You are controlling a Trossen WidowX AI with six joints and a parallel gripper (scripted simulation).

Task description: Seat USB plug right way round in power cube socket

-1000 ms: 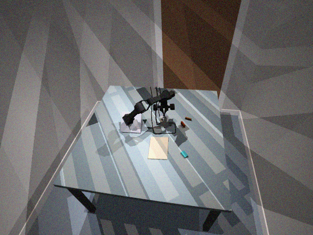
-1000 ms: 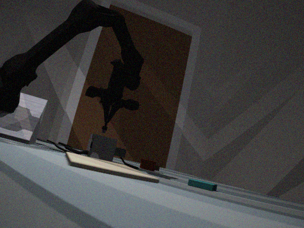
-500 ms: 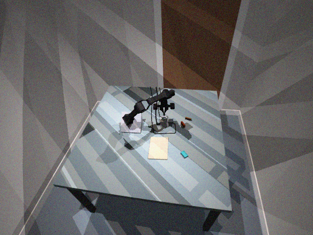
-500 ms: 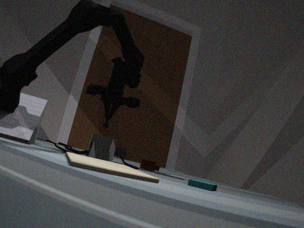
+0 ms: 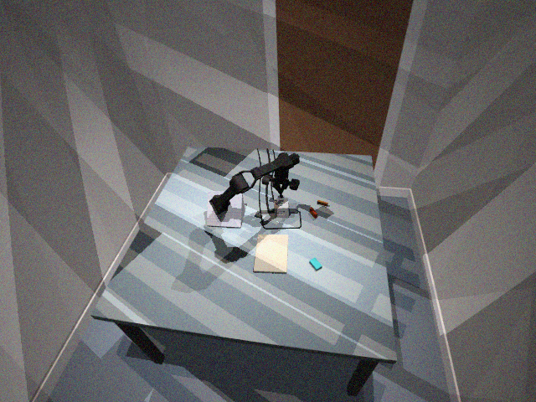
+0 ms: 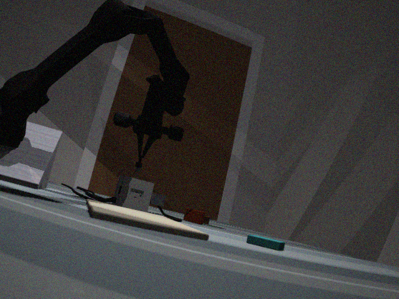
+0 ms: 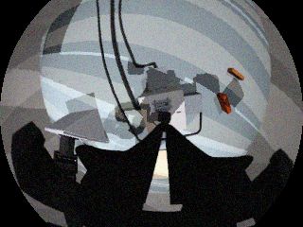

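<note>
The dark usb plug lies 2 cm below my gripper tip. The rest, counted from my gripper tip: red block (18 cm ahead, 3 cm to the right, 12 cm below); then teal block (17 cm ahead, 35 cm to the right, 13 cm below); then tan flat board (5 cm behind, 29 cm to the right, 13 cm below).
</note>
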